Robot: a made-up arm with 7 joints.
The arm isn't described. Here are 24 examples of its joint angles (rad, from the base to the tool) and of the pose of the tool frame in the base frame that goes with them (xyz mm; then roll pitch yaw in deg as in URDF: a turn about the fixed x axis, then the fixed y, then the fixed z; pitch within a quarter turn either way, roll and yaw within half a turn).
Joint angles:
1: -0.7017 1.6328 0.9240 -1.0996 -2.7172 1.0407 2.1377
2: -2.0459 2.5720 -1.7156 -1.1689 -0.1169 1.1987 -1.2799
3: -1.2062 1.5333 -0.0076 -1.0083 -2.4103 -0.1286 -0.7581
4: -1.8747 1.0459 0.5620 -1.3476 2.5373 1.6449 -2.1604
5: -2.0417 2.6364 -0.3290 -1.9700 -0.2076 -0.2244 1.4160
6: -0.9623 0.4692 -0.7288 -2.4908 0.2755 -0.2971 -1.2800
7: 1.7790 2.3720 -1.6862 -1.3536 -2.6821 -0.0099 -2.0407
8: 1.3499 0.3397 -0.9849 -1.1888 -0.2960 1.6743 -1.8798
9: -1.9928 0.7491 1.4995 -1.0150 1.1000 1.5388 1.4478
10: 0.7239 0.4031 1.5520 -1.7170 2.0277 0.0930 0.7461
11: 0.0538 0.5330 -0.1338 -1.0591 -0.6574 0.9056 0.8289
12: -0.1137 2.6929 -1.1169 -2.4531 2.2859 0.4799 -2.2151
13: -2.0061 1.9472 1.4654 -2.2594 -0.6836 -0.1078 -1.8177
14: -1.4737 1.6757 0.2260 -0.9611 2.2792 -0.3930 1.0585
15: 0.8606 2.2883 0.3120 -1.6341 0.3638 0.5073 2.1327
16: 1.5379 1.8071 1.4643 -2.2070 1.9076 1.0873 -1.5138
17: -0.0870 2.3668 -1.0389 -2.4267 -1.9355 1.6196 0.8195
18: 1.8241 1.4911 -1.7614 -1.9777 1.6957 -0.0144 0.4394
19: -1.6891 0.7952 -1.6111 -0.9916 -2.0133 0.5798 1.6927
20: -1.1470 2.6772 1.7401 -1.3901 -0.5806 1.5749 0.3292
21: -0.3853 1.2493 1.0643 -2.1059 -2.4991 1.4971 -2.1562
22: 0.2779 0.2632 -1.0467 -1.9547 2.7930 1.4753 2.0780
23: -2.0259 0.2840 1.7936 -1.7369 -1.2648 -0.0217 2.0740
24: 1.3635 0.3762 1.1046 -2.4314 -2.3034 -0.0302 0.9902
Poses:
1: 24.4 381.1 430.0 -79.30 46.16 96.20
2: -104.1 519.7 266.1 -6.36 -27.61 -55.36
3: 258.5 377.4 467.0 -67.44 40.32 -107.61
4: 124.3 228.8 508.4 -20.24 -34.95 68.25
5: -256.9 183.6 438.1 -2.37 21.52 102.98
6: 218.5 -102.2 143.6 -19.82 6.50 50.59
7: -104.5 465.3 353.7 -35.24 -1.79 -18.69
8: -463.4 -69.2 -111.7 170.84 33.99 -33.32
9: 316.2 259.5 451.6 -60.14 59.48 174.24
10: -204.2 399.9 7.2 -97.16 29.34 -67.57
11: 166.6 291.1 -276.2 93.36 -28.83 -145.79
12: 56.7 230.1 212.6 175.66 -54.62 30.04
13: -258.9 222.7 143.2 94.66 -18.17 6.97
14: 100.1 406.5 551.7 -6.31 19.82 -76.26
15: 308.6 362.1 204.0 136.95 5.16 -166.65
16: 168.2 251.9 186.9 141.46 -57.97 55.27
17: 88.3 229.9 224.7 -11.42 -8.24 132.15
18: -369.8 80.3 358.7 17.61 -27.21 38.38
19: 498.8 -45.1 246.5 1.54 -16.71 117.74
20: -442.8 123.9 303.3 -115.27 7.70 -23.62
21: 42.5 296.3 284.6 31.09 -29.66 15.04
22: -5.8 -76.3 -165.6 -6.81 41.50 44.91
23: 355.3 238.4 302.6 -66.43 -12.17 -62.00
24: -150.0 225.7 120.9 -21.40 -30.11 -138.03
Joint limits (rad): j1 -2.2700..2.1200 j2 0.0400..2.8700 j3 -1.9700..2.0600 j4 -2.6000..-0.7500 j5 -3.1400..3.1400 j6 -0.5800..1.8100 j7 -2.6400..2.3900
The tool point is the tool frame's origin. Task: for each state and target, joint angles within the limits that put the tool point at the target. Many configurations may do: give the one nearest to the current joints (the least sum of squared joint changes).
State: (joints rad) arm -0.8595 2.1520 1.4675 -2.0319 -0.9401 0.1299 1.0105
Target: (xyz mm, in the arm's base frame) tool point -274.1 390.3 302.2
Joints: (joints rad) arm -1.1197 1.8369 1.7660 -1.5290 -0.8634 0.1691 1.0509
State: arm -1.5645 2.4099 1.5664 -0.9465 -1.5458 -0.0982 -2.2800
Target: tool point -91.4 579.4 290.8
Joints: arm -1.6631 1.7397 1.8227 -0.7500 -1.4927 -0.2922 -2.6011
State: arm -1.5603 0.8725 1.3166 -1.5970 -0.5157 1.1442 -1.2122
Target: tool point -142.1 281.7 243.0
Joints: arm -1.6292 1.5215 1.4490 -2.4117 -0.6101 1.0170 -1.1725
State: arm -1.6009 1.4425 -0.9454 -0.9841 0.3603 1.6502 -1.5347
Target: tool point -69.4 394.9 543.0
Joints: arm -2.2700 1.8292 -0.2434 -1.0717 0.2145 0.9672 -1.4163
